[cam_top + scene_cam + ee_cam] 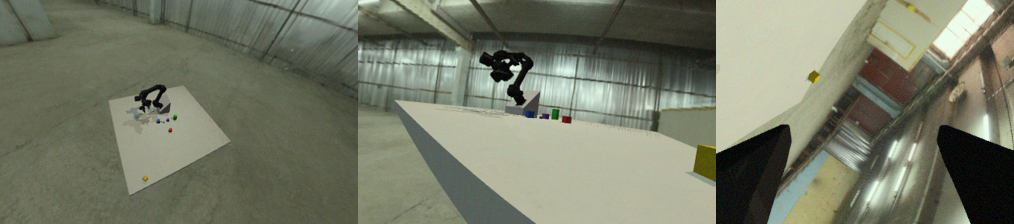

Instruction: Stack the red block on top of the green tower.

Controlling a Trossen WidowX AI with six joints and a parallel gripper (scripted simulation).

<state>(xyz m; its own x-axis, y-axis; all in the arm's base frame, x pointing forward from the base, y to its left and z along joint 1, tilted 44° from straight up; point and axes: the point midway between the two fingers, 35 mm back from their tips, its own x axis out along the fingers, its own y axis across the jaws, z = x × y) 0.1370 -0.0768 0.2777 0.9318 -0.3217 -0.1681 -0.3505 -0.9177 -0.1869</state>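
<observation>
Now: gripper tip 230 mm short of the red block, 220 mm to the right of it and 220 mm above it. The rest, counted from my gripper tip: yellow block: 610 mm ahead, 250 mm to the right, 220 mm below; purple block: 60 mm ahead, 260 mm to the left, 220 mm below; blue block: 40 mm ahead, 130 mm to the left, 220 mm below.
</observation>
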